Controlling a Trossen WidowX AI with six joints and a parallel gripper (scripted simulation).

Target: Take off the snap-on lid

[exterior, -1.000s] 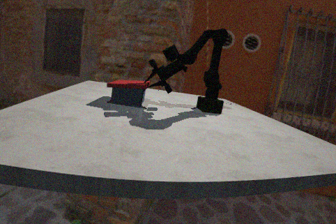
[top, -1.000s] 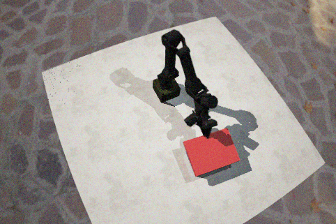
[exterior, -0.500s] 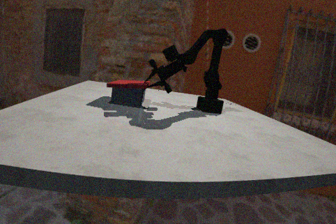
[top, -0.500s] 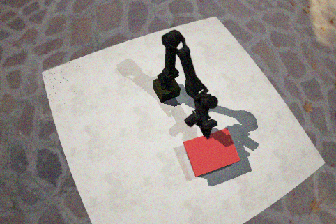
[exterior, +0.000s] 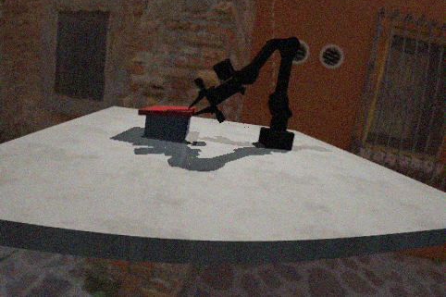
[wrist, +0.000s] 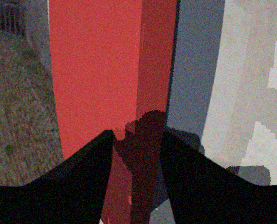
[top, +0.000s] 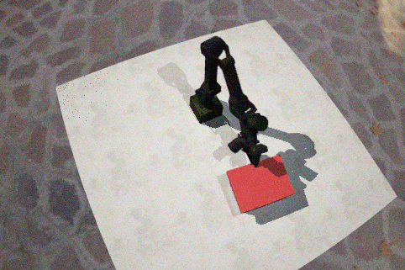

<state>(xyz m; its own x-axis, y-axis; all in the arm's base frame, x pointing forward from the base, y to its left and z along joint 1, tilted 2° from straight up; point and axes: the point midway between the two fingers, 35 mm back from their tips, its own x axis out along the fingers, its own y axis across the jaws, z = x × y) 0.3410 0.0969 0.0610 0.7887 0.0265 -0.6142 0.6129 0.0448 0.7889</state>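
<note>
My gripper tip is 8 cm short of the red lid. Also, from my gripper tip: storage box: 7 cm ahead, 5 cm below.
</note>
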